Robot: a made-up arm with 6 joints.
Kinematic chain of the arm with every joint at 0, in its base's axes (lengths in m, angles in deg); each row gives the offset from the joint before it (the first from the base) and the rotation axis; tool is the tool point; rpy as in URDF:
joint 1: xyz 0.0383 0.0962 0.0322 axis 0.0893 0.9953 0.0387
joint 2: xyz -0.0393 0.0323 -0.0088 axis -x
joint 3: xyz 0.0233 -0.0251 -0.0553 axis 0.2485 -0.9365 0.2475
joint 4: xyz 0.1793 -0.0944 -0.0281 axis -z
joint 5: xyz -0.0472 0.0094 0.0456 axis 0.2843 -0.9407 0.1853
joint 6: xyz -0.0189 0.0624 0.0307 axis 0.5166 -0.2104 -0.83
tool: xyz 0.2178 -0.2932 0.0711 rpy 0 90 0
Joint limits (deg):
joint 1: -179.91..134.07
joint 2: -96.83..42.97
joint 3: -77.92..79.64
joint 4: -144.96..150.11
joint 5: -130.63..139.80
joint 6: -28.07..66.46
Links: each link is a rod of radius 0.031 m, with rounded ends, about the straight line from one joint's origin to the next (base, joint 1, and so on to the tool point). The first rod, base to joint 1, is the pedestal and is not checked.
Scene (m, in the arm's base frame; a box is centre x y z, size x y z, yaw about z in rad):
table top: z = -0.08
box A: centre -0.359 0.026 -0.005 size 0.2 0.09 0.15 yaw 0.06
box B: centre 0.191 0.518 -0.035 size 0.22 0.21 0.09 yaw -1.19
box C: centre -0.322 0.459 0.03 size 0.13 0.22 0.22 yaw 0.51
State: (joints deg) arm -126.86 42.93 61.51 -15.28 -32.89 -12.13
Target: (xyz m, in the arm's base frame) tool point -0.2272 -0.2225 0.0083
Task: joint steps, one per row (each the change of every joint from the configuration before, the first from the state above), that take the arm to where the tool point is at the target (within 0.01 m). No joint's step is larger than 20 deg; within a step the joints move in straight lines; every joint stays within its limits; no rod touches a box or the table.
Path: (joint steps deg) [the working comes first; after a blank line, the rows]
Joints at the target: -137.59 -11.49 79.64 -0.19 -17.35 7.70
Straight joint move there: touches box A, the table top.

1: 18.54 -10.20 1.47 -6.31 -9.32 -1.68
2: 18.55 -10.20 1.47 -6.31 -9.33 -1.67
3: 18.54 -10.20 1.47 -6.30 -9.32 -1.68
4: 18.55 -10.20 1.47 -6.31 -9.32 -1.67
5: -18.17 -14.98 3.06 19.55 10.14 -2.31
6: -18.17 -14.98 3.06 19.55 10.15 -2.31
7: -18.17 -14.98 3.07 19.55 10.15 -2.31
8: -18.16 -14.98 3.06 19.55 10.14 -2.31
9: -4.08 15.43 0.00 -12.63 4.09 11.92
10: -4.08 15.43 0.00 -12.62 4.08 11.92
11: -4.08 15.44 0.00 -12.63 4.08 11.93

